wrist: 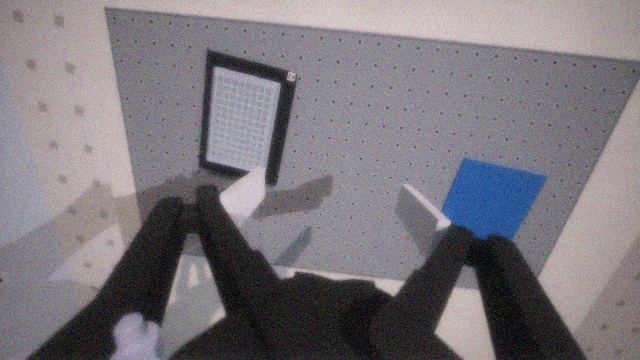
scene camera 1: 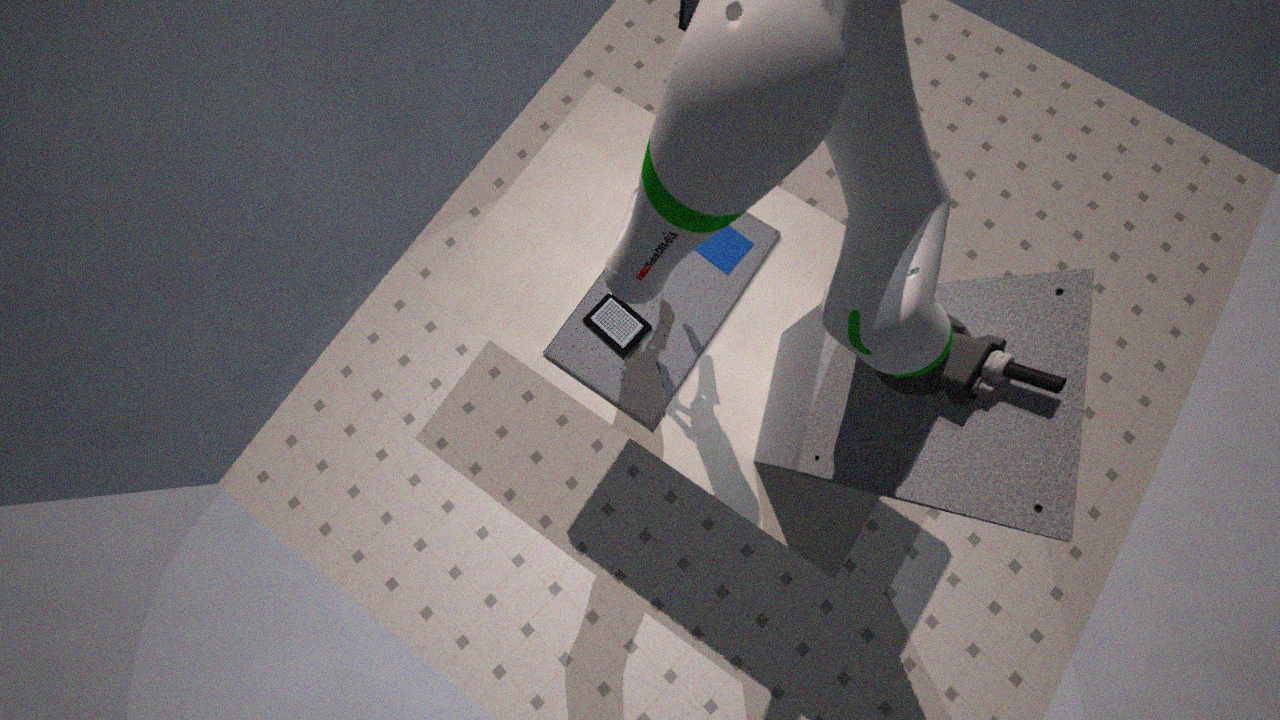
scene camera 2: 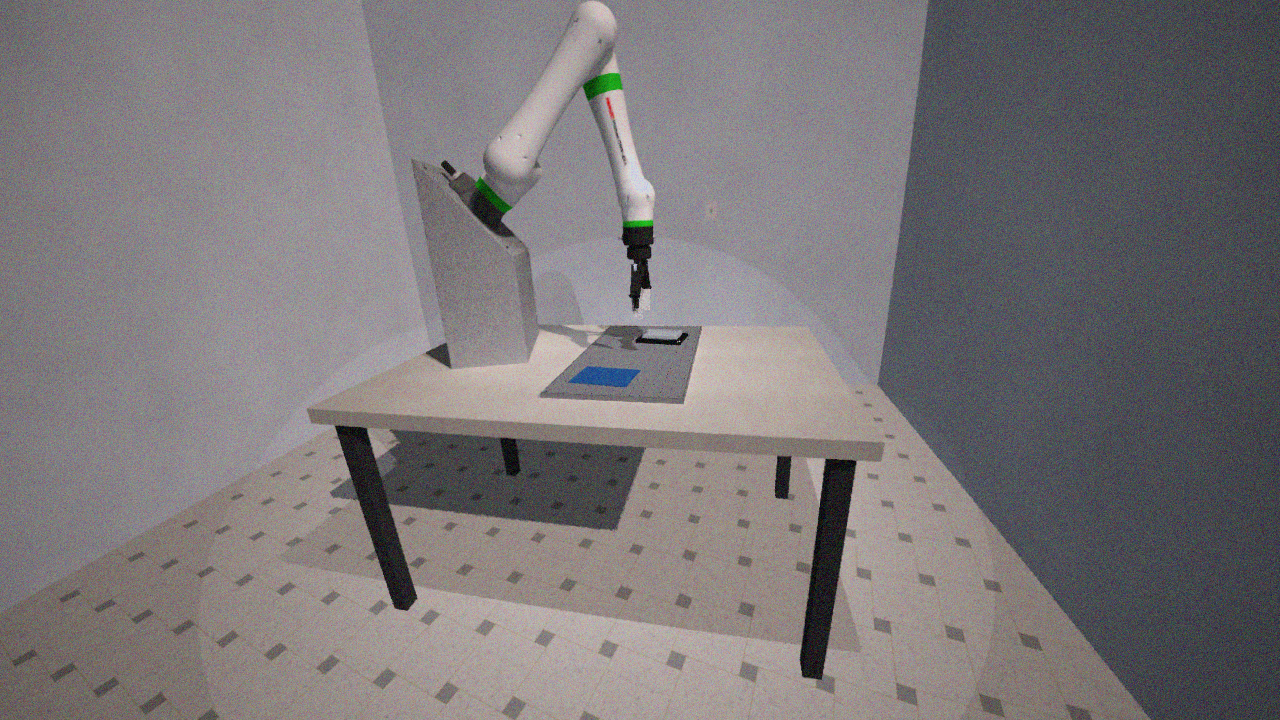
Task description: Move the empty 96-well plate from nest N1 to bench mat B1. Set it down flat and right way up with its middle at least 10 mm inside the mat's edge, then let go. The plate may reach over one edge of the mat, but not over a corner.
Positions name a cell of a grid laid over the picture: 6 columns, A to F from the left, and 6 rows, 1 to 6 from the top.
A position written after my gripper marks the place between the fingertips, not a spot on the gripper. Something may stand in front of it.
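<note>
96-well plate (scene camera 1: C3), also (wrist: C2). Blue bench mat (scene camera 1: D3), also (wrist: E4) and (scene camera 2: C4). My gripper (scene camera 2: D3), also (wrist: D4).
</note>
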